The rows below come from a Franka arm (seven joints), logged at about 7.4 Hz.
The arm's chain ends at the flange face. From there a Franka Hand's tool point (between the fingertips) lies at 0.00 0.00 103.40 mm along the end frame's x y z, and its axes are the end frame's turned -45 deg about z.
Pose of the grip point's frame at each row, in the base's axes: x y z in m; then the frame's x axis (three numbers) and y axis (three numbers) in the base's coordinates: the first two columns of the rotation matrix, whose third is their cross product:
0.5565 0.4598 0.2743 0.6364 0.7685 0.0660 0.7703 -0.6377 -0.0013
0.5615 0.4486 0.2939 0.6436 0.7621 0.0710 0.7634 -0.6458 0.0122
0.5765 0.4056 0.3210 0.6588 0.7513 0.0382 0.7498 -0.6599 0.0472
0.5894 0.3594 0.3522 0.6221 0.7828 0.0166 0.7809 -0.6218 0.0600
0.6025 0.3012 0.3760 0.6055 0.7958 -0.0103 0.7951 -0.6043 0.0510
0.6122 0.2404 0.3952 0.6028 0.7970 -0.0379 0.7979 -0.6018 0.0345
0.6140 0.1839 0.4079 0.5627 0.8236 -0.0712 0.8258 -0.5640 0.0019
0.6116 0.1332 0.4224 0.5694 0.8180 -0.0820 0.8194 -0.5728 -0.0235
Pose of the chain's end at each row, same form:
0.5523 0.4545 0.3775 0.9947 0.0925 0.0457 0.0947 -0.9943 -0.0476
0.5558 0.4438 0.3970 0.9949 0.0822 0.0588 0.0847 -0.9955 -0.0416
0.5702 0.4059 0.4242 0.9960 0.0646 0.0604 0.0643 -0.9979 0.0064
0.5835 0.3619 0.4554 0.9921 0.1138 0.0542 0.1123 -0.9932 0.0307
0.5989 0.3052 0.4793 0.9904 0.1354 0.0288 0.1341 -0.9900 0.0433
0.6117 0.2457 0.4985 0.9904 0.1380 -0.0024 0.1380 -0.9891 0.0512
0.6180 0.1901 0.5110 0.9818 0.1836 -0.0490 0.1860 -0.9812 0.0517
0.6184 0.1388 0.5254 0.9820 0.1734 -0.0746 0.1768 -0.9834 0.0414

